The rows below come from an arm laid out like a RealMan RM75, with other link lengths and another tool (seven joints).
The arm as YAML. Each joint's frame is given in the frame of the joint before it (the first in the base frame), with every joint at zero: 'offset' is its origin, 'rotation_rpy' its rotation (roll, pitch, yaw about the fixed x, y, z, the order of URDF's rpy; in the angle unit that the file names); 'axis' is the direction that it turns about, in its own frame. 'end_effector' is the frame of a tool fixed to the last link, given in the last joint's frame.
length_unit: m
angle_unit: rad
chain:
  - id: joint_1
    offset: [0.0, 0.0, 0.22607]
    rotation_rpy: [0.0, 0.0, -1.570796]
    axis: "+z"
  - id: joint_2
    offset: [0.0, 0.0, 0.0]
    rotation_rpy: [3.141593, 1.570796, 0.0]
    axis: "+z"
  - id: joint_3
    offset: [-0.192, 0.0, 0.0]
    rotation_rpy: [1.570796, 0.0, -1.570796]
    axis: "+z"
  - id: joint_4
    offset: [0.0, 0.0, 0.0]
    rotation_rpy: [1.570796, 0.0, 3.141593]
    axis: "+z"
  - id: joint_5
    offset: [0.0, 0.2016, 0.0]
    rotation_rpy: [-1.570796, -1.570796, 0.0]
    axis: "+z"
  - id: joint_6
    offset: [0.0, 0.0, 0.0]
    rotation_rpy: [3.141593, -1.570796, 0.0]
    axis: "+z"
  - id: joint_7
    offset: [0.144, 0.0, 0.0]
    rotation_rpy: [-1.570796, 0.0, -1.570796]
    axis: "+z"
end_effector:
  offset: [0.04, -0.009, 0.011]
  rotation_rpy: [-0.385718, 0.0, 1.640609]
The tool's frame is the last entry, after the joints.
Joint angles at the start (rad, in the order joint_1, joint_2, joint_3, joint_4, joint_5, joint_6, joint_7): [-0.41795 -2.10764 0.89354 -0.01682 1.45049 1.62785 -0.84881]
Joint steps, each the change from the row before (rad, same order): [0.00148 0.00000 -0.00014 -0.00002 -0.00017 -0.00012 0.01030]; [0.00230 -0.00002 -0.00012 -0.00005 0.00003 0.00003 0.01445]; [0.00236 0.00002 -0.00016 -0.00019 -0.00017 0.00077 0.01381]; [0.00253 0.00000 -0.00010 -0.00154 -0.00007 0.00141 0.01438]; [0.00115 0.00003 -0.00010 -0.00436 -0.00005 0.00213 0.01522]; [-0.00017 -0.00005 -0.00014 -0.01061 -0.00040 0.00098 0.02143]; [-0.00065 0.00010 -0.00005 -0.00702 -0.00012 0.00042 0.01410]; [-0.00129 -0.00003 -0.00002 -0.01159 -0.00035 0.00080 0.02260]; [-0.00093 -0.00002 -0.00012 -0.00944 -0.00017 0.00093 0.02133]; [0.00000 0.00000 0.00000 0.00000 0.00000 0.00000 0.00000]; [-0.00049 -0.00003 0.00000 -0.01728 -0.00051 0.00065 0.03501]
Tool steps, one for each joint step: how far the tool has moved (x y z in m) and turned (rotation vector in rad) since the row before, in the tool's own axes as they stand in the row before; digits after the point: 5 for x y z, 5 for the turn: [0.00034 -0.00018 -0.00044 -0.00006 -0.00215 0.00933]; [0.00039 -0.00029 -0.00069 0.00004 -0.00314 0.01284]; [0.00029 -0.00020 -0.00066 -0.00061 -0.00307 0.01204]; [-0.00002 -0.00031 -0.00077 -0.00088 -0.00296 0.01113]; [-0.00043 -0.00047 -0.00055 -0.00136 -0.00368 0.00960]; [-0.00103 -0.00122 -0.00068 -0.00058 -0.00327 0.01056]; [-0.00061 -0.00077 -0.00035 -0.00006 -0.00263 0.00713]; [-0.00110 -0.00125 -0.00046 -0.00036 -0.00430 0.01104]; [-0.00084 -0.00100 -0.00039 -0.00049 -0.00464 0.01162]; [0.00000 0.00000 0.00000 0.00000 0.00000 0.00000]; [-0.00175 -0.00190 -0.00108 0.00017 -0.00522 0.01751]
